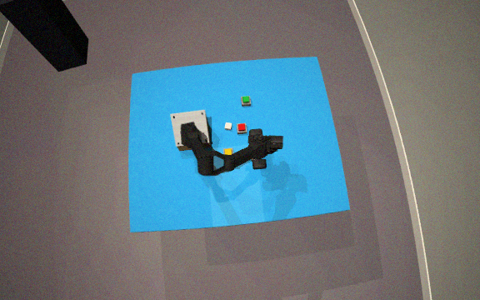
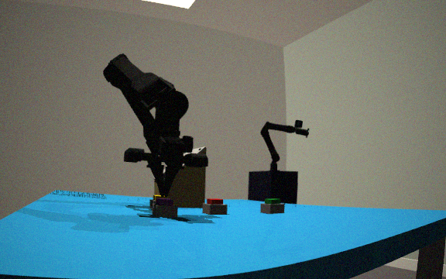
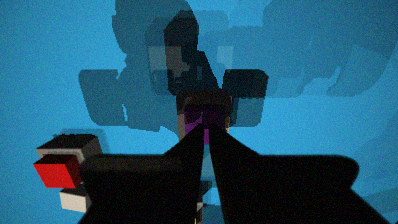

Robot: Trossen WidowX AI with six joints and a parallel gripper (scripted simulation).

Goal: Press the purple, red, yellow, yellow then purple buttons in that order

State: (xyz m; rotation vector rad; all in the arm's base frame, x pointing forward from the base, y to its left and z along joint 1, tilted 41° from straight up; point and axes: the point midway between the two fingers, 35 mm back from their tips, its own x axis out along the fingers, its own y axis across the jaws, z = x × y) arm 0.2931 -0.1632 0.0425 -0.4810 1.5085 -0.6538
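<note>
My gripper tip is now 1 cm short of the green button, 30 cm to the right of it and 1 cm above it. From my gripper tip the other things lie so: yellow button (13 cm behind, 4 cm to the left, 1 cm below); then red button (4 cm behind, 15 cm to the left, 1 cm below); then purple button (1 cm below).
</note>
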